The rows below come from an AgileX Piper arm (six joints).
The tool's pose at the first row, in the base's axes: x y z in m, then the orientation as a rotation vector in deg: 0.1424 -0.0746 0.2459 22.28 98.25 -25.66
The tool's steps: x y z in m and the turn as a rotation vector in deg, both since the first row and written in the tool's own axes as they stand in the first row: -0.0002 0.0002 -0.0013 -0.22 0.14 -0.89; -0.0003 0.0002 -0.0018 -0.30 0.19 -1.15; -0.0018 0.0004 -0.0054 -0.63 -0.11 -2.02; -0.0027 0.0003 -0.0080 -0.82 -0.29 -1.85; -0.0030 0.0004 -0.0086 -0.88 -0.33 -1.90; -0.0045 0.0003 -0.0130 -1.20 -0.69 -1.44; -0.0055 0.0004 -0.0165 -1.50 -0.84 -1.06; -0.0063 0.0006 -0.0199 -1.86 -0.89 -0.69; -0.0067 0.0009 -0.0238 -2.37 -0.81 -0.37; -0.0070 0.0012 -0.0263 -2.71 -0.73 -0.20; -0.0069 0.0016 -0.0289 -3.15 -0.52 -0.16; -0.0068 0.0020 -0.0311 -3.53 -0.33 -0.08; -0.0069 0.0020 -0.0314 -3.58 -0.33 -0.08; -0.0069 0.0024 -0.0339 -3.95 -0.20 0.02; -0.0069 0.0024 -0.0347 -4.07 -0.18 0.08
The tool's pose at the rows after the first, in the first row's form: 0.1414 -0.0738 0.2463 21.41 98.65 -26.10; 0.1410 -0.0735 0.2465 21.15 98.78 -26.21; 0.1383 -0.0716 0.2485 20.09 98.76 -26.59; 0.1362 -0.0704 0.2499 20.05 98.58 -26.32; 0.1358 -0.0700 0.2502 19.95 98.56 -26.31; 0.1323 -0.0679 0.2525 20.01 98.15 -25.74; 0.1296 -0.0661 0.2540 20.07 97.95 -25.23; 0.1269 -0.0643 0.2553 20.11 97.86 -24.65; 0.1238 -0.0621 0.2564 20.03 97.94 -23.96; 0.1219 -0.0606 0.2570 19.95 98.02 -23.53; 0.1198 -0.0589 0.2573 19.72 98.28 -23.09; 0.1182 -0.0575 0.2576 19.57 98.50 -22.68; 0.1179 -0.0573 0.2577 19.53 98.51 -22.64; 0.1160 -0.0557 0.2581 19.38 98.66 -22.22; 0.1153 -0.0553 0.2582 19.35 98.68 -22.07
